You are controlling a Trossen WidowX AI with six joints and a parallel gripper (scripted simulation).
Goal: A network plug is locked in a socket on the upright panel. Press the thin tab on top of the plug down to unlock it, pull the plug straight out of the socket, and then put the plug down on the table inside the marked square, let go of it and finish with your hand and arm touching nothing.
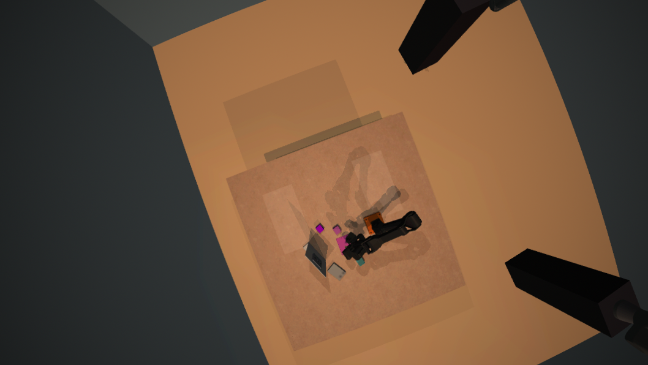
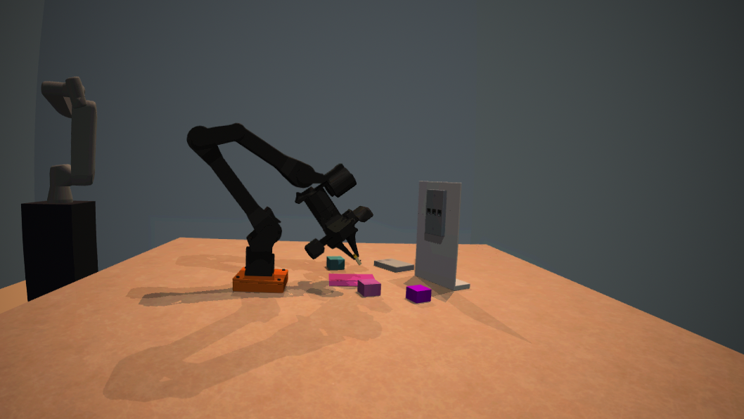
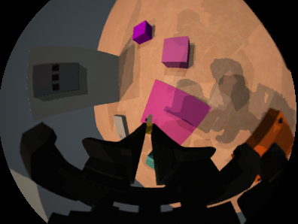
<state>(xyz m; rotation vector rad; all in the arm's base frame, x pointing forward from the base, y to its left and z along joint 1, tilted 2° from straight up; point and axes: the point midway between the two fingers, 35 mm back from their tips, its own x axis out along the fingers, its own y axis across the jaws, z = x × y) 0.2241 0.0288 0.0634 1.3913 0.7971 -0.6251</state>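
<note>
The pink marked square lies 60 mm below my gripper tip and 10 mm behind it. Round my gripper tip: flat grey slab 140 mm ahead, 130 mm to the left, 50 mm below; network plug right at my gripper tip; grey upright panel 200 mm ahead, 60 mm above, 50 mm to the right.
</note>
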